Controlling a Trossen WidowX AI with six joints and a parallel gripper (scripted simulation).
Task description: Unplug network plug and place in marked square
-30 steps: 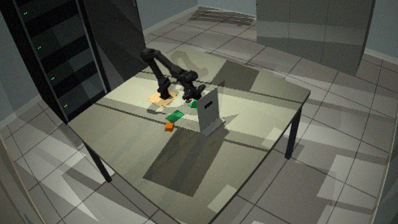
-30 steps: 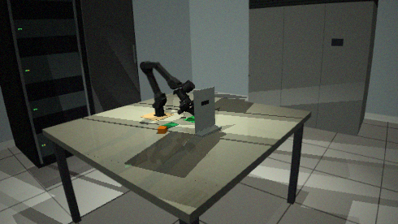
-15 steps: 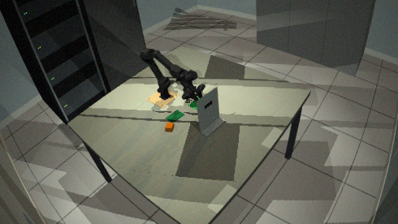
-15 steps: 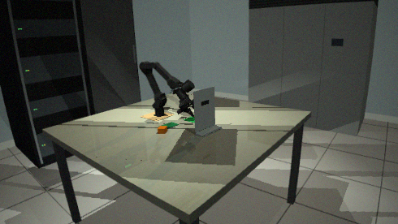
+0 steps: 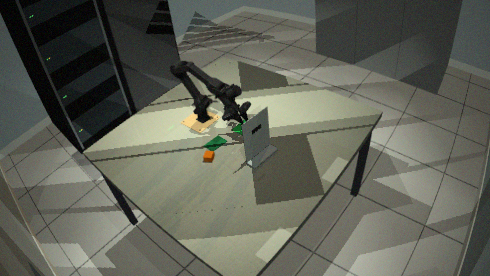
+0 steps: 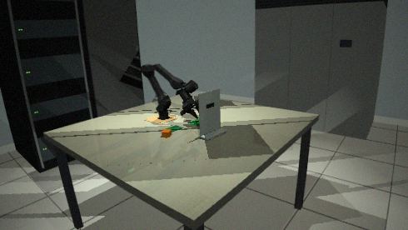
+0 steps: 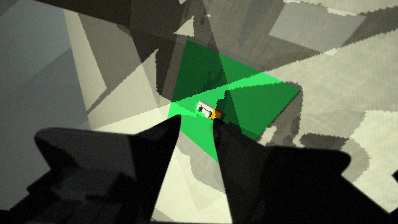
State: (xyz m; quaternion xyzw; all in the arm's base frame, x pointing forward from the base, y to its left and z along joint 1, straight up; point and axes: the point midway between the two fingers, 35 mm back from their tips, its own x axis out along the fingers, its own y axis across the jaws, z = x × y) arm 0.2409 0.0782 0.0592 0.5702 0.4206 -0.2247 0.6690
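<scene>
My gripper tip is now 30 mm above the orange plug. Round my gripper tip: upright panel 200 mm ahead, 120 mm to the right, 80 mm above; then green square 30 mm below; then darker green patch 50 mm behind, 190 mm to the right, 30 mm below.
</scene>
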